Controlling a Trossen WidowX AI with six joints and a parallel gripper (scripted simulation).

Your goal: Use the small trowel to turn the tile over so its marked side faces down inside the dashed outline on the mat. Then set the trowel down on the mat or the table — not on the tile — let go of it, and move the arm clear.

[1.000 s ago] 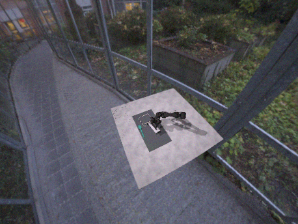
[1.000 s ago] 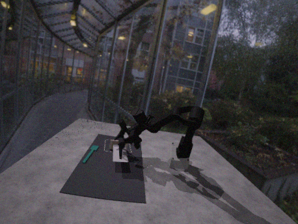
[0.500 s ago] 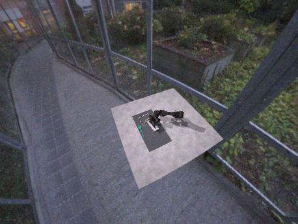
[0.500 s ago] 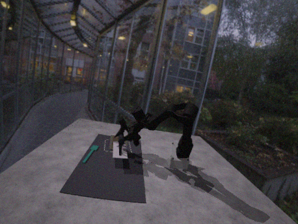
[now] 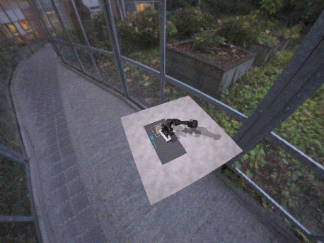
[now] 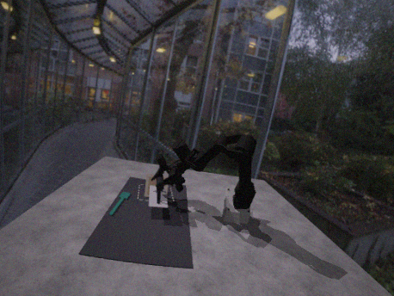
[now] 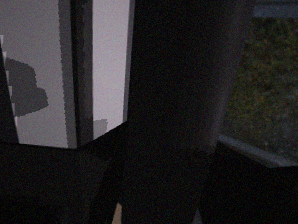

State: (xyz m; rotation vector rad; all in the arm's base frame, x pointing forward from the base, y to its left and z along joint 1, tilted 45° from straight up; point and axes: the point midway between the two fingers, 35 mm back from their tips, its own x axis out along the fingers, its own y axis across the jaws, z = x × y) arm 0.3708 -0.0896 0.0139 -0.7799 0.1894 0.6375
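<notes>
My gripper tip is now 3 cm to the right of the dark mat and 13 cm above it. The rest, counted from my gripper tip: cream tile (2 cm behind, 12 cm to the right, 7 cm below); green trowel (14 cm ahead, 1 cm to the right, 11 cm below).
</notes>
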